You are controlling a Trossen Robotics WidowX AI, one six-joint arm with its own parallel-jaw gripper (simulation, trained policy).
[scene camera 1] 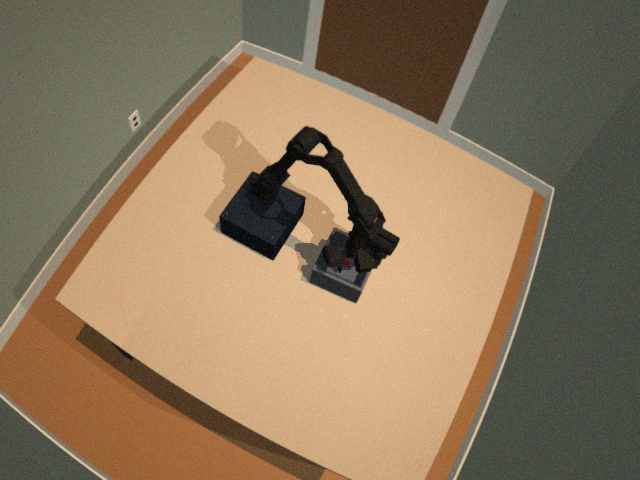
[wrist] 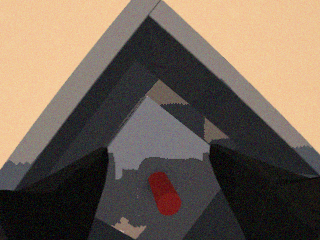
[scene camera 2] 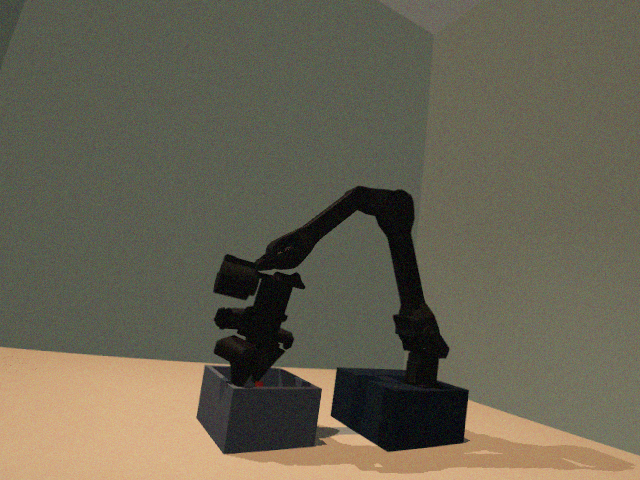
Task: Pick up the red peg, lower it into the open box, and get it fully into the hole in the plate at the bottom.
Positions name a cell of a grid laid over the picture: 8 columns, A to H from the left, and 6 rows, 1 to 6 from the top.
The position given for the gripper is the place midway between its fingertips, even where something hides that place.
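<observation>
Gripper (scene camera 2: D5), gripper (scene camera 1: E4), gripper (wrist: D4). Red peg (wrist: E6). Light grey plate (wrist: D4); scene camera 2 does not show it, hidden by a dark blue box.
</observation>
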